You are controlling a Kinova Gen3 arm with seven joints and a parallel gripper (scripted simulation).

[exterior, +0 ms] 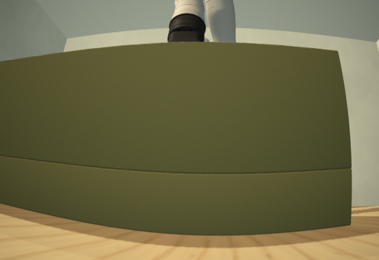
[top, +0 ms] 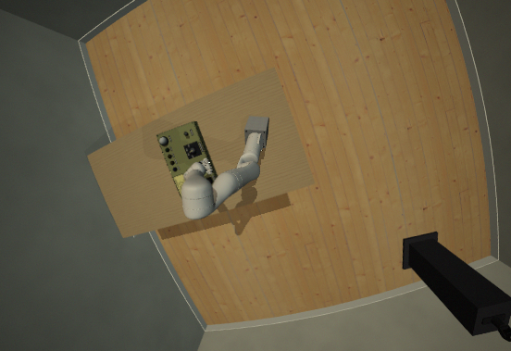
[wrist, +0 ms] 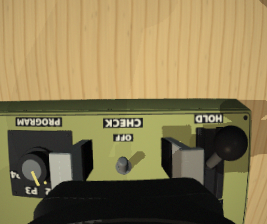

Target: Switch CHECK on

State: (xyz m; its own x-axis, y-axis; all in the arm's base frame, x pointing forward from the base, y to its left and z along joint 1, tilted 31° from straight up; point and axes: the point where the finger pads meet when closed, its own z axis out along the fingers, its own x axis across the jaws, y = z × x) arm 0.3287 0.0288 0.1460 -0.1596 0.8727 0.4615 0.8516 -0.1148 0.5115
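The check toggle is 9 cm ahead of my hand, 1 cm to the left of it and 13 cm below it. Round my hand: black ball lever (5 cm ahead, 12 cm to the left, 11 cm below); then mode push button (13 cm ahead, 23 cm to the right, 12 cm below); then olive console (13 cm ahead, 5 cm to the right, 15 cm below).
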